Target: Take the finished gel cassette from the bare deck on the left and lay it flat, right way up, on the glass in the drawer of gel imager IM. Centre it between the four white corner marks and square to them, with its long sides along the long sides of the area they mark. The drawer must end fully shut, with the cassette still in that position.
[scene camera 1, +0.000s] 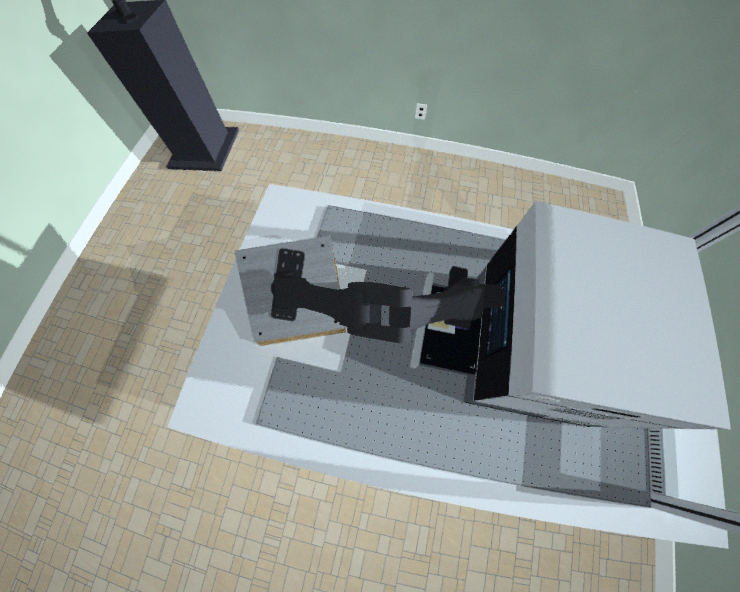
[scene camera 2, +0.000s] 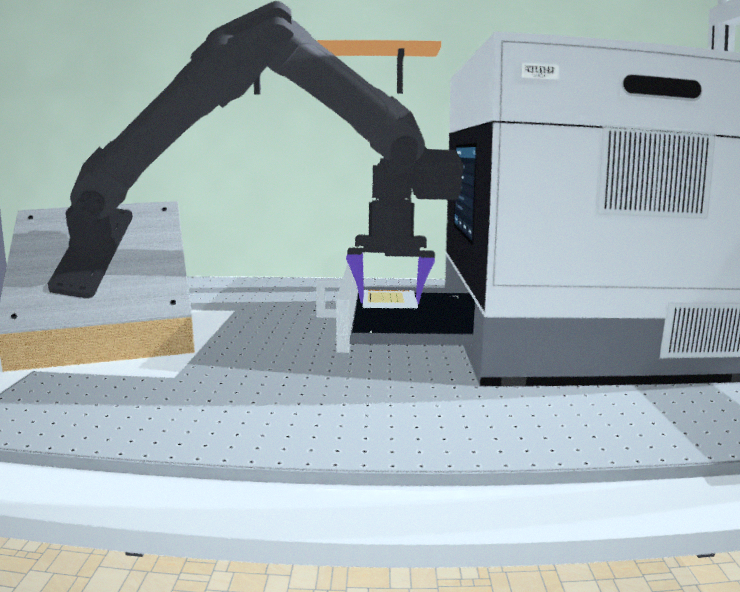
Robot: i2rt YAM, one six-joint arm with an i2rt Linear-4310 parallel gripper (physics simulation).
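Where they show: gripper, fingertip midpoint: [scene camera 1: 442, 322] [scene camera 2: 389, 303]; arm's base at its link origin: [scene camera 1: 287, 285] [scene camera 2: 93, 250].
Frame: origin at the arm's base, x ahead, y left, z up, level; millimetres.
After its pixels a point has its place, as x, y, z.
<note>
The gel cassette [scene camera 1: 441, 327] @[452, -56, -76] [scene camera 2: 385, 299] @[449, -37, -76], a white plate with a yellow gel area facing up, is level over the black glass [scene camera 1: 449, 353] @[481, -128, -93] [scene camera 2: 413, 322] @[481, -100, -94] of the pulled-out drawer. My gripper [scene camera 2: 390, 300] @[455, -39, -81] points straight down, with its purple fingers shut on the cassette's two ends. Whether the cassette touches the glass I cannot tell. The drawer's pale front panel [scene camera 1: 417, 349] @[379, -137, -39] [scene camera 2: 343, 321] @[379, -177, -66] with its handle is on the left. Some white corner marks show; the arm hides part of the glass in scene camera 1. Gel imager IM [scene camera 1: 623, 308] @[735, -91, 272] [scene camera 2: 586, 203] @[642, -272, 91] stands right of the drawer.
The arm's base is bolted to a tilted grey board [scene camera 1: 308, 265] @[54, 55, 24] [scene camera 2: 151, 265] @[96, -12, -23] at the left. The perforated deck [scene camera 1: 382, 413] @[303, -312, -125] [scene camera 2: 308, 425] @[334, -342, -125] runs under the drawer and imager. The imager's dark front with its screen [scene camera 1: 501, 314] @[556, -67, 110] [scene camera 2: 465, 191] @[555, -76, 88] is close to my wrist.
</note>
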